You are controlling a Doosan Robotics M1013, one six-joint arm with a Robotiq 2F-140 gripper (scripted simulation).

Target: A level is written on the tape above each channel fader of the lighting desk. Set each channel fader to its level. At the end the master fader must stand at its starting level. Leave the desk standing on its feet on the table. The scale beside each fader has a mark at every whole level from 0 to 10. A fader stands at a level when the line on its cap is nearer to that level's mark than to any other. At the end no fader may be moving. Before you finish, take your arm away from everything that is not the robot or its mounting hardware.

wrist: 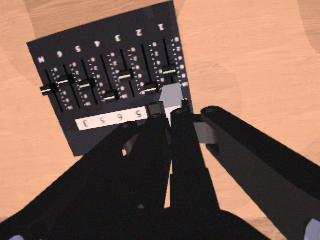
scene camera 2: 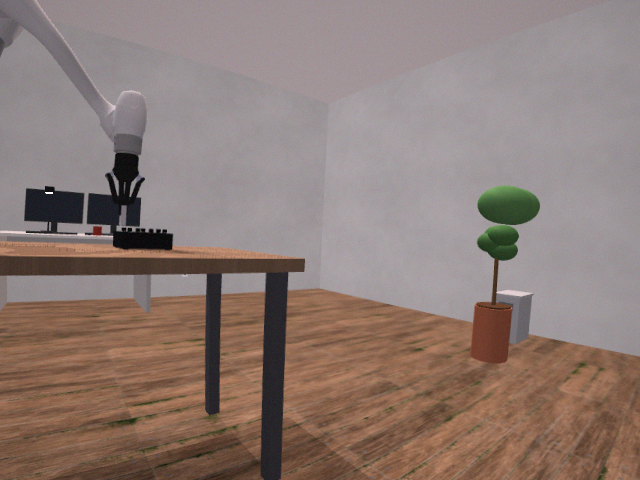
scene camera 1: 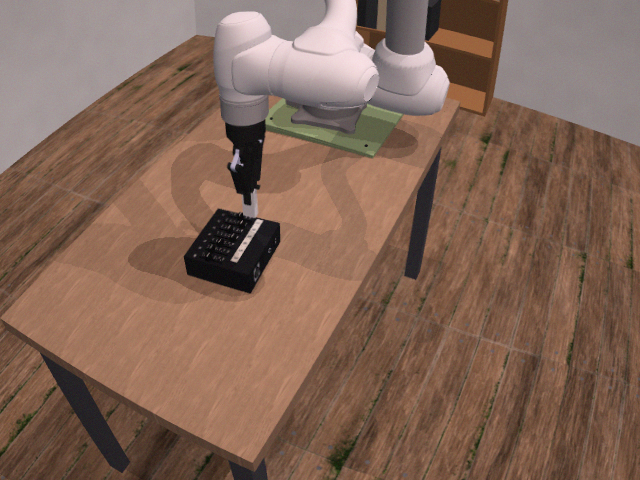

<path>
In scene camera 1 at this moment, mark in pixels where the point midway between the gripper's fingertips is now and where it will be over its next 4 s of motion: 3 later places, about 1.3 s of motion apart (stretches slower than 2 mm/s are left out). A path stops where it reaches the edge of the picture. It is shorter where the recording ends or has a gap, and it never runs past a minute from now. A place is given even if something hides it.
The gripper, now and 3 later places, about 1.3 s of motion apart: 250,214; 250,218; 242,216; 238,216
</path>
